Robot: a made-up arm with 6 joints.
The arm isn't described. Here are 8 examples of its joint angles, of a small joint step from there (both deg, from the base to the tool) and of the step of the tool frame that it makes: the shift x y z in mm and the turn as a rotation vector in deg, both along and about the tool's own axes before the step.
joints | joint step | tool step
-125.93 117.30 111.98 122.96 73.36 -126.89 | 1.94 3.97 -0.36 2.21 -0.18 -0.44 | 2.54 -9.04 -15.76 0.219 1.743 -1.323
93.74 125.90 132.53 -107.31 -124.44 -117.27 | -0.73 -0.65 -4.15 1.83 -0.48 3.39 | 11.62 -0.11 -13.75 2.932 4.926 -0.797
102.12 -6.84 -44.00 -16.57 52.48 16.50 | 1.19 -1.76 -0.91 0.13 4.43 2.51 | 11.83 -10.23 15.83 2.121 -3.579 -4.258
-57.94 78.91 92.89 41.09 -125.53 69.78 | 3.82 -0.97 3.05 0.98 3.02 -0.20 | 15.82 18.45 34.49 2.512 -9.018 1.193
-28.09 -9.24 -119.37 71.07 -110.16 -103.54 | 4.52 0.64 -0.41 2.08 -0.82 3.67 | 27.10 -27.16 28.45 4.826 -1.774 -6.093
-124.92 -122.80 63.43 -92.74 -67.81 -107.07 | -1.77 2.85 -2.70 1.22 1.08 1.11 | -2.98 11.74 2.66 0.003 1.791 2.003
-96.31 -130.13 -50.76 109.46 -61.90 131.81 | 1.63 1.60 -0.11 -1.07 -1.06 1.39 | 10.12 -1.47 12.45 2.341 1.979 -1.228
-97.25 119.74 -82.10 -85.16 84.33 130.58 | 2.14 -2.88 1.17 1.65 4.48 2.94 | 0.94 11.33 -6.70 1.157 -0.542 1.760
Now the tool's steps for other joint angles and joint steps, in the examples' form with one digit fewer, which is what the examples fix.
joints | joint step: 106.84 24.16 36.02 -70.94 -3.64 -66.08 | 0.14 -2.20 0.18 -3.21 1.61 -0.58
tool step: -7.2 -17.7 -10.7 -2.50 2.55 1.00
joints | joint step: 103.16 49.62 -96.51 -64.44 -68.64 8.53 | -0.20 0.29 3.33 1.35 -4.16 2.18
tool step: -38.7 14.4 24.7 4.17 0.15 7.02
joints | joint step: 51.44 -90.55 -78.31 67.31 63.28 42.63 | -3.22 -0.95 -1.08 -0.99 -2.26 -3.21
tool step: -18.1 7.4 -14.2 -4.75 -0.87 1.08
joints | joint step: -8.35 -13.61 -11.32 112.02 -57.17 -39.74 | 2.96 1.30 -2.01 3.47 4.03 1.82
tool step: 0.0 -20.1 26.5 4.65 2.12 -1.30
